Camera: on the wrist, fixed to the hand. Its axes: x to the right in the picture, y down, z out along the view.
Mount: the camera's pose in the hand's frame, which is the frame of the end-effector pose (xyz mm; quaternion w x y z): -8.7 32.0 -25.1 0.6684 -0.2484 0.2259 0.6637
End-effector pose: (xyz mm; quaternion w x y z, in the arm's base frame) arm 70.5 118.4 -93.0 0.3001 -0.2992 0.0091 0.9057
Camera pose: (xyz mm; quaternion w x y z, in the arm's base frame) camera 72.0 82.6 -114.1 0.4769 0.4731 -0.0475 -0.7392
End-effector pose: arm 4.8 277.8 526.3 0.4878 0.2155 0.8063 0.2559
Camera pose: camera -10.8 292.4 562.0 0.0276 0.5002 0.4425 0.7438
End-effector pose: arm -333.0 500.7 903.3 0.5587 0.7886 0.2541 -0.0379
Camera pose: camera -332.0 512.3 943.2 0.5371 0.5655 -0.2179 0.5867
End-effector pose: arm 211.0 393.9 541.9 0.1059 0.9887 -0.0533 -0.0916
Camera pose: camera 204.6 368.9 574.5 0.3892 0.6199 -0.6452 0.2192
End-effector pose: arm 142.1 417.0 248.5 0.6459 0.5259 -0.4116 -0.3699
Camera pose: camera 163.3 439.9 276.0 0.9008 0.0015 -0.3864 0.1980
